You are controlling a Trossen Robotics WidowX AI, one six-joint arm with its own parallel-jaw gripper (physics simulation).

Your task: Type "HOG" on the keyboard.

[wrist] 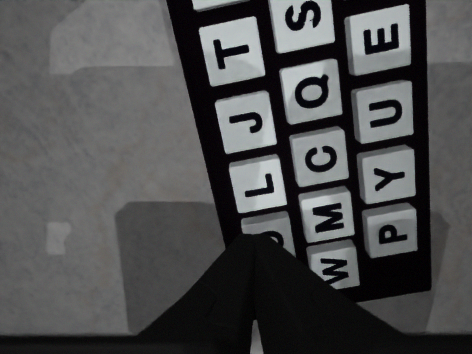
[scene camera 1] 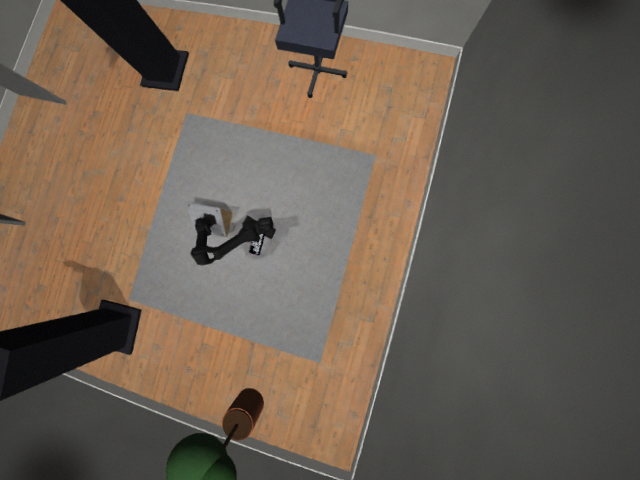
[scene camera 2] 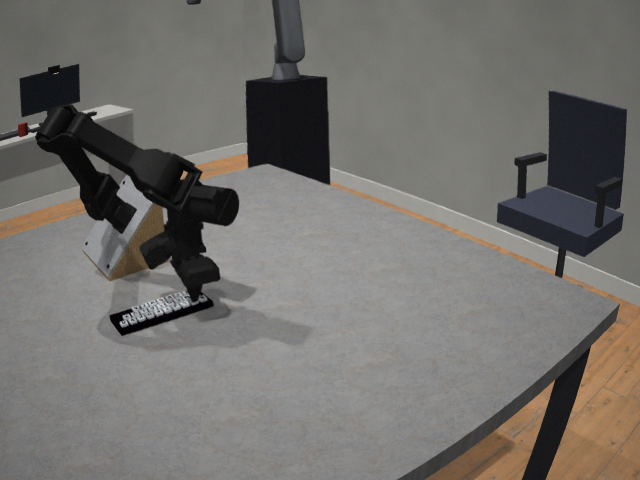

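Seen in the pictures: gripper, fingertip midpoint: (wrist: 252,247) (scene camera 2: 194,300); arm's base, link origin: (scene camera 1: 210,218) (scene camera 2: 124,218).
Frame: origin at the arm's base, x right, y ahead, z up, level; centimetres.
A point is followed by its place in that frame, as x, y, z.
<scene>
The keyboard (scene camera 1: 256,244) {9.5, 28.0, -8.0} (scene camera 2: 166,317) {5.9, 31.3, -8.8} (wrist: 205,115) {3.4, 31.1, -8.5} is a small black board with white letter keys, lying on the grey table. My gripper (scene camera 2: 196,299) {-0.8, 30.7, -7.8} (wrist: 252,247) {-0.8, 30.7, -7.8} is shut and empty, pointing down at the end of the keyboard. In the wrist view its fingertips overlap a shaded, partly hidden key (wrist: 270,224) {-0.2, 30.0, -8.0} that reads like O. The L key (wrist: 258,184) {1.1, 30.1, -8.0} and J key (wrist: 246,123) {3.0, 30.0, -8.0} are beyond it in the same row; the M key (wrist: 327,215) {-0.3, 28.3, -8.0} and W key (wrist: 334,262) {-2.0, 28.3, -8.0} are to the right. Contact is not clear. The H and G keys do not show in the wrist view.
The arm's base sits on a wedge-shaped mount (scene camera 1: 225,222) {0.2, 7.7, -3.7} (scene camera 2: 136,253) {0.9, 7.7, -5.6} behind the keyboard on the grey table (scene camera 1: 310,180) {-36.1, 52.5, -9.7} (scene camera 2: 387,335) {-19.4, 58.8, -9.7}. Off the table are a dark blue chair (scene camera 1: 310,31) (scene camera 2: 584,149) and a black pedestal (scene camera 2: 286,129).
</scene>
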